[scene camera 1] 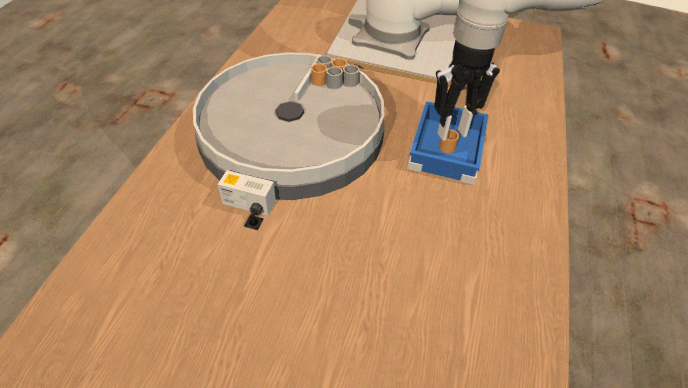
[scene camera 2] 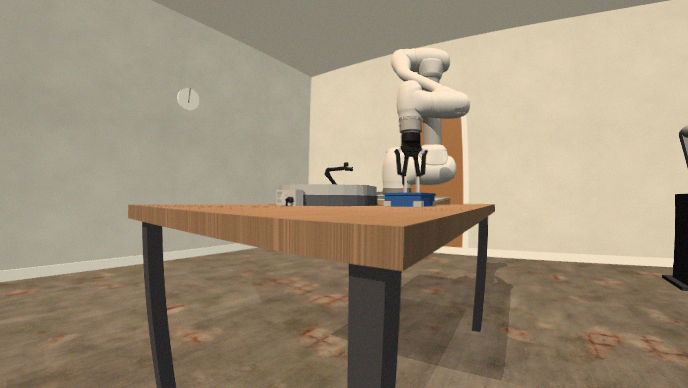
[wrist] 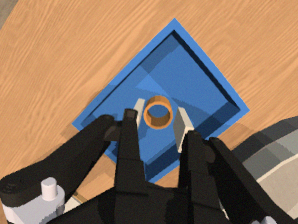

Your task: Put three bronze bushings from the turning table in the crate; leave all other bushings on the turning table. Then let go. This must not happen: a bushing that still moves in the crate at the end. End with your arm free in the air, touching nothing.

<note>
The pictures show: my gripper, a grey turning table and a crate.
My gripper also shows in scene camera 2 and in the wrist view.
</note>
